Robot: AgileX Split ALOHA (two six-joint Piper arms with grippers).
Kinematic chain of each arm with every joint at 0, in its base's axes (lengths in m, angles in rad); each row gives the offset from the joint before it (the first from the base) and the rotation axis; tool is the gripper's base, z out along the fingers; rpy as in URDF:
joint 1: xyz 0 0 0.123 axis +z
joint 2: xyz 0 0 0 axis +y
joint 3: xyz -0.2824 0 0.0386 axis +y
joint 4: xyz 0.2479 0 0.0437 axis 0.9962 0 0.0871
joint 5: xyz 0 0 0 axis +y
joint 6: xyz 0.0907 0 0.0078 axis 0.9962 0 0.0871
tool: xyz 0 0 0 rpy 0 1.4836 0
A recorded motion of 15 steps. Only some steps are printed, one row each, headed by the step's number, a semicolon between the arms.
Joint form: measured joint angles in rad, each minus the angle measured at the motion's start. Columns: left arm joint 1, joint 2, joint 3, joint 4, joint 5, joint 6; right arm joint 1, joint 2, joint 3, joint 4, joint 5, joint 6.
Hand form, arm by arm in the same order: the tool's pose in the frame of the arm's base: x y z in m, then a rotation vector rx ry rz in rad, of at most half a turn. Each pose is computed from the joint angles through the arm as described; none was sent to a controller.
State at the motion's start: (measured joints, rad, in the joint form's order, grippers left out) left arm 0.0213 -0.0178 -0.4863 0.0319 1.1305 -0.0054; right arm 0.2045 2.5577 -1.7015 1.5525 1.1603 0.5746
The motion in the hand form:
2: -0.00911 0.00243 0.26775 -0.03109 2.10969 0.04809; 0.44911 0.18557 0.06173 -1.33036 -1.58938 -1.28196
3: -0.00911 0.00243 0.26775 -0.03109 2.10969 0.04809; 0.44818 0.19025 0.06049 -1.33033 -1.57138 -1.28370
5: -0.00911 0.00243 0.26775 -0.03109 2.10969 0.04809; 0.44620 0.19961 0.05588 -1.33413 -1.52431 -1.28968
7: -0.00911 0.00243 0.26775 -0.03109 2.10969 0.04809; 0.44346 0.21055 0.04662 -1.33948 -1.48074 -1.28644
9: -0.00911 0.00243 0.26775 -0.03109 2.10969 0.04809; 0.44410 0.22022 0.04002 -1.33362 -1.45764 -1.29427
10: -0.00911 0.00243 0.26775 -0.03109 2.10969 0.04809; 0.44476 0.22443 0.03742 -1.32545 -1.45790 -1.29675
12: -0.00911 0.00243 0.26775 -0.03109 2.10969 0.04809; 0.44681 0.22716 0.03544 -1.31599 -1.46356 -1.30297
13: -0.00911 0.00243 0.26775 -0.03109 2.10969 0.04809; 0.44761 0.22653 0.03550 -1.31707 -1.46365 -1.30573
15: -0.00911 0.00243 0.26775 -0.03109 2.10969 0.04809; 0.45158 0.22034 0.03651 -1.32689 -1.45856 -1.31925
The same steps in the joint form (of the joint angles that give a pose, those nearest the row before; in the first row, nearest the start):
2: 0.0001 0.0000 0.0000 -0.0001 0.0000 0.0000; 0.0146 0.0032 -0.0011 0.0239 0.0000 0.0031
3: 0.0001 0.0000 0.0000 -0.0001 0.0000 0.0000; 0.0246 0.0087 -0.0024 0.0422 0.0000 0.0055
5: 0.0001 0.0000 0.0000 -0.0001 0.0000 0.0000; 0.0448 0.0250 -0.0042 0.0892 0.0011 0.0070
7: 0.0001 0.0000 0.0000 -0.0001 0.0000 0.0000; 0.0690 0.0530 -0.0120 0.1345 -0.0001 0.0070
9: 0.0001 0.0000 0.0000 -0.0001 0.0000 0.0000; 0.0885 0.0835 -0.0412 0.1659 -0.0011 0.0070
10: 0.0001 0.0000 0.0000 -0.0001 0.0000 0.0000; 0.0964 0.0979 -0.0598 0.1711 -0.0011 0.0070
12: 0.0001 0.0000 0.0000 -0.0001 0.0000 0.0000; 0.1005 0.1129 -0.0840 0.1711 -0.0011 0.0071
13: 0.0001 0.0000 0.0000 -0.0001 0.0000 0.0000; 0.0988 0.1139 -0.0867 0.1711 -0.0018 0.0071
15: 0.0001 0.0000 0.0000 -0.0001 0.0000 0.0000; 0.0845 0.1139 -0.0912 0.1711 -0.0018 0.0071

